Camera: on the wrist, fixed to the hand. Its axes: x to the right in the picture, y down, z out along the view.
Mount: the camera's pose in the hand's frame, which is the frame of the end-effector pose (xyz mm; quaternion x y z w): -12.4 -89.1 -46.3 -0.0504 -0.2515 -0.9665 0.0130
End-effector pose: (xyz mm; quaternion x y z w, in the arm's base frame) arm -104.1 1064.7 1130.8 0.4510 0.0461 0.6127 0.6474
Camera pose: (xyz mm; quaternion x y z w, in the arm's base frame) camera -68.5 1092.8 1040.4 0.0828 0.2428 -0.7288 0.6349
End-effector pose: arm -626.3 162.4 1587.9 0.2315 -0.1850 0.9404 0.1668
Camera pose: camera -597.6 257.3 1567.7 0.4099 0.1320 -0.2165 0.8762
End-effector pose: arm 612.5 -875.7 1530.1 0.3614 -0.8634 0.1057 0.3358
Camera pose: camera 704.1 -913.0 1551.4 -0.8488 -0.2483 0.4576 0.0924
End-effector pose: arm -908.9 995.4 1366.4 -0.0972 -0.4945 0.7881 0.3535
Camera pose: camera -835.5 1043.5 1416.7 0.6570 -0.2290 -0.3319 0.6370
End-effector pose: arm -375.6 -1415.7 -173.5 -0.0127 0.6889 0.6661 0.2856
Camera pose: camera -347.2 -1473.0 -251.9 -0.5128 -0.1087 -0.2294 0.8201
